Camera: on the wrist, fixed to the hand. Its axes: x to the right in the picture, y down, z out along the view.
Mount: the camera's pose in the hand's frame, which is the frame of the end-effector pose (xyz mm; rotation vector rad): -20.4 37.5 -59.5 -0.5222 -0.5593 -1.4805
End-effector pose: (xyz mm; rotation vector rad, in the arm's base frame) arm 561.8 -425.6 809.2 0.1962 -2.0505 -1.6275
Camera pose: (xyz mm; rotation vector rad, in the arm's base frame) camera 614.8 -458.6 847.4 -0.8553 0.9763 1.9389
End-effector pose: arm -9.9 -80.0 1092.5 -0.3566 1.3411 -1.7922
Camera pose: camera -19.8 -28.5 1041.4 2.1590 -0.9763 1.7898
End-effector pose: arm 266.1 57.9 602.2 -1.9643 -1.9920 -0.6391
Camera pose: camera 297.5 10.4 648.3 0.2298 2.2727 0.5830
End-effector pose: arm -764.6 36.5 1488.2 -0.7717 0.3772 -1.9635
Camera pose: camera -771.5 32.5 1415.4 1.7089 0.0993 2.0269
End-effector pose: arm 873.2 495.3 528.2 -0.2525 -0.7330 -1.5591
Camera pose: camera 927.6 478.5 482.1 0.5323 0.8480 2.7172
